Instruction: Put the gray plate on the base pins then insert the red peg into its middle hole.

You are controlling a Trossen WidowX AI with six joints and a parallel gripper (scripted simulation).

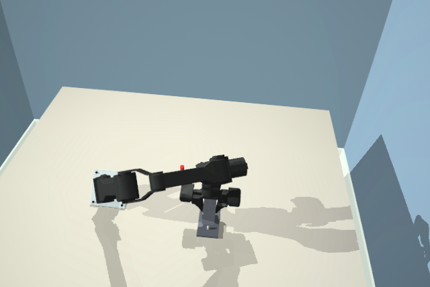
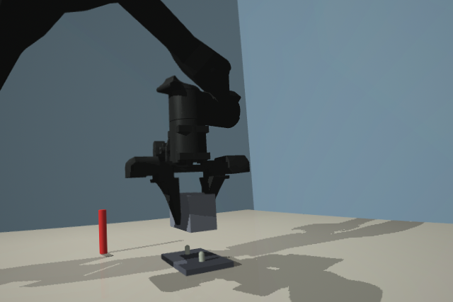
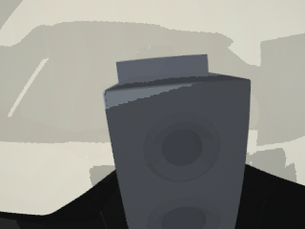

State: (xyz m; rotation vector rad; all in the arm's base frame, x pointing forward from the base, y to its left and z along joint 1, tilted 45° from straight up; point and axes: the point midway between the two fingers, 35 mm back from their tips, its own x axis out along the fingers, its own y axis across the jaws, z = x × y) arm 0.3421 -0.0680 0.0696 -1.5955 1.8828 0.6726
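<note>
The gray plate is 30 mm above my gripper tip. From my gripper tip the other things lie so: dark base (50 mm below); red peg (100 mm behind, 180 mm to the left, 20 mm below).
</note>
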